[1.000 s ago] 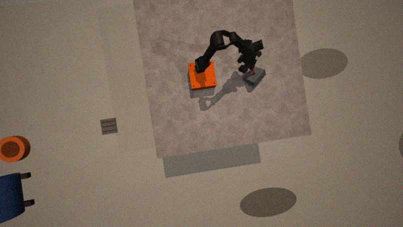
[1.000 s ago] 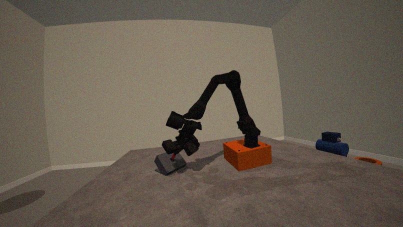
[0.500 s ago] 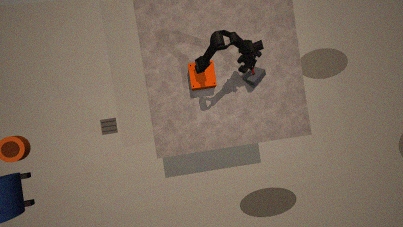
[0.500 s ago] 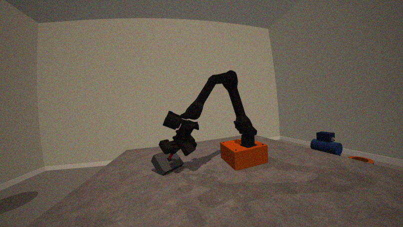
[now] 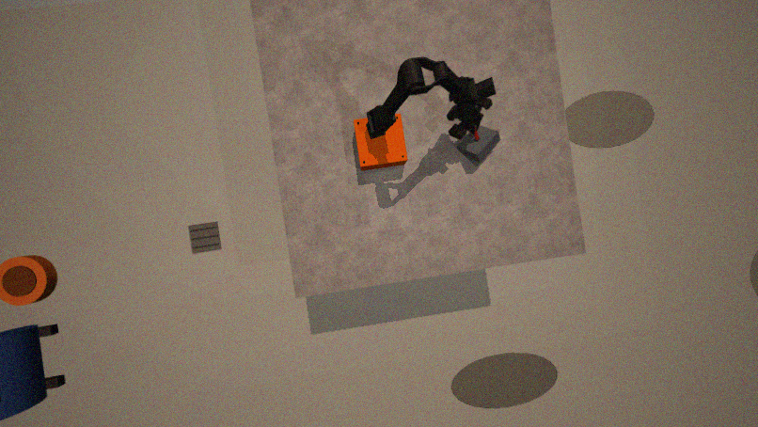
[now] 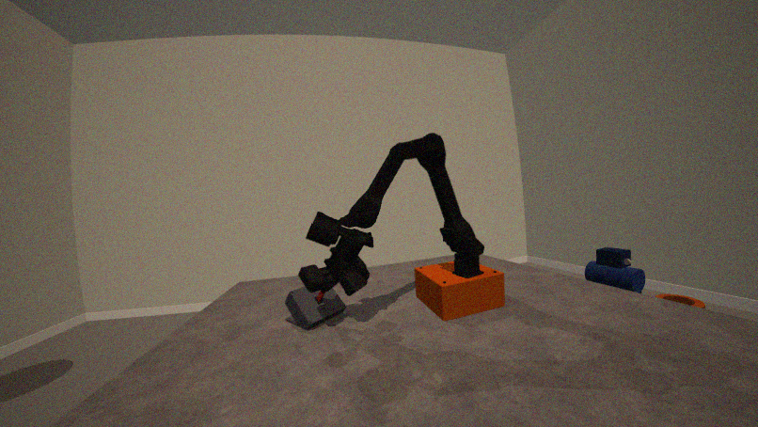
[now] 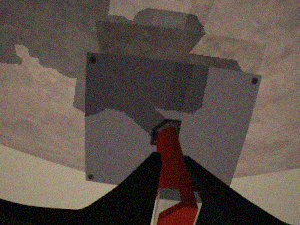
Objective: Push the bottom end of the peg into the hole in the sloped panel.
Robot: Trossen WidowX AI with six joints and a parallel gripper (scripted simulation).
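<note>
My gripper tip is 5 cm above the sloped panel, 4 cm to the left of it and 2 cm short of it. From my gripper tip the other things lie so: red peg 1 cm to the left, 1 cm above.
</note>
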